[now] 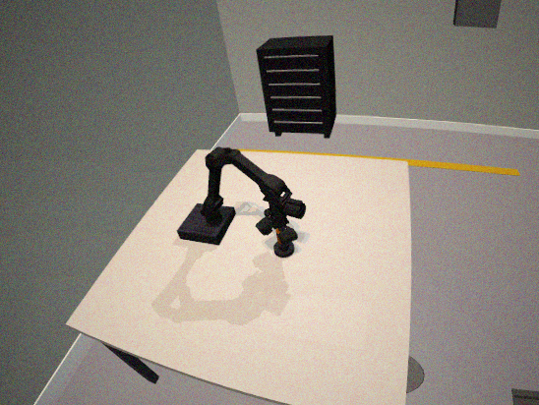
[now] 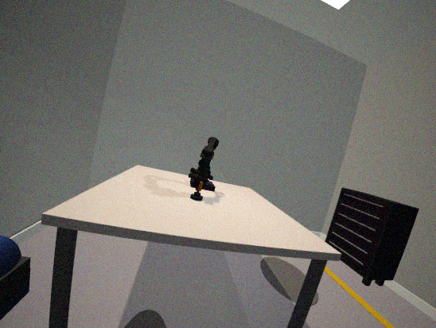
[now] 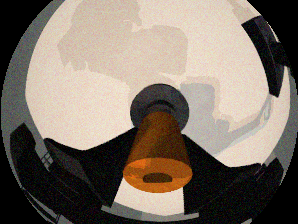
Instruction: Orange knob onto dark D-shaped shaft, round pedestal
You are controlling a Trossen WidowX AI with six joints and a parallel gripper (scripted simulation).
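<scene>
The orange knob is 2 cm above my gripper tip. Also, from my gripper tip: round pedestal: 4 cm below.
</scene>
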